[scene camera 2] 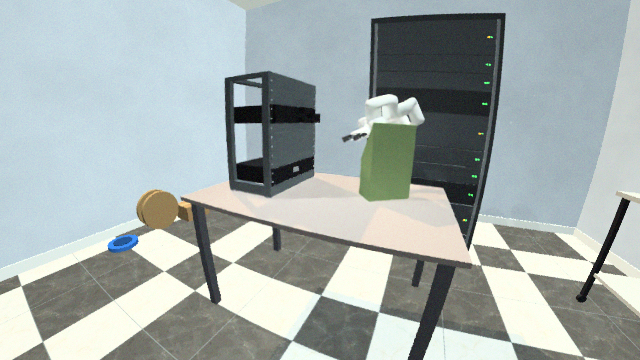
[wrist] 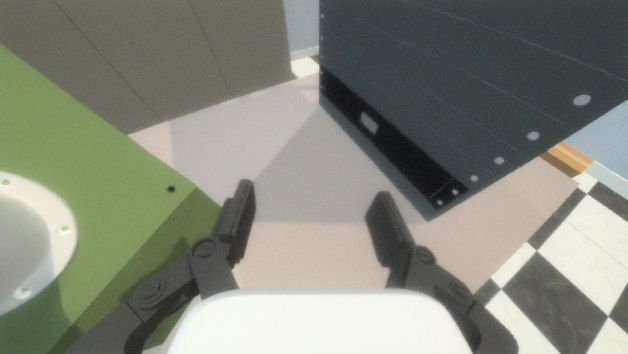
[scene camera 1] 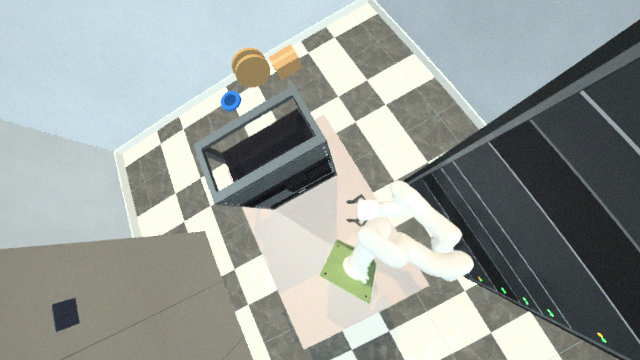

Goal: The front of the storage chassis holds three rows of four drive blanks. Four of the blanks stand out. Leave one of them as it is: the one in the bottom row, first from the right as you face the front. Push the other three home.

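Pixels of known places: gripper, fingertip midpoint: (scene camera 2: 348, 139) (wrist: 315, 199) (scene camera 1: 346, 211); arm's base at its link origin: (scene camera 2: 390, 145) (scene camera 1: 355, 268).
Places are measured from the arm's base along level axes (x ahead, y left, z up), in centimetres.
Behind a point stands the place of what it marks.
The black storage chassis (scene camera 1: 270, 140) @[x 73.0, y -3.0, z 18.7 cm] (scene camera 2: 252, 114) @[x 67.4, y 23.0, z 14.3 cm] sits in the upper part of the grey rack frame. At its front a dark block (scene camera 2: 317, 118) @[x 45.0, y -14.4, z 12.7 cm] stands out past the rack face in scene camera 2. Single drive blanks and their rows are too small and dark to tell apart in the scene views. The chassis front does not show in the wrist view. My gripper (scene camera 1: 348, 212) @[x 24.9, y -13.2, z 0.7 cm] (scene camera 2: 349, 138) @[x 24.9, y -13.2, z 0.7 cm] (wrist: 315, 199) @[x 24.9, y -13.2, z 0.7 cm] is open and empty. It hangs above the table, apart from the rack front, and lower than the chassis in scene camera 2.
The rack frame (scene camera 1: 257, 172) @[x 55.3, y 6.2, z 34.1 cm] (scene camera 2: 266, 135) @[x 56.7, y 27.4, z 4.1 cm] (wrist: 450, 75) @[x 50.7, y -8.8, z -0.2 cm] stands on the table (scene camera 1: 295, 300) @[x -1.8, y 47.4, z -27.4 cm] (scene camera 2: 320, 215) @[x 26.0, y 37.8, z -27.4 cm] (wrist: 310, 255) @[x 23.7, y -12.2, z -27.4 cm]. A black unit (scene camera 2: 285, 173) @[x 53.5, y 13.9, z -17.1 cm] (wrist: 395, 145) @[x 51.0, y -6.5, z -16.3 cm] with a light label sits low in it. The green arm pedestal (scene camera 1: 337, 270) @[x 4.8, y 6.8, z 5.5 cm] (scene camera 2: 390, 165) @[x -0.9, y 8.7, z -9.2 cm] (wrist: 100, 150) @[x 10.1, y 5.2, z -0.6 cm] is nearby. A tall server cabinet (scene camera 1: 550, 165) (scene camera 2: 435, 60) stands behind the arm.
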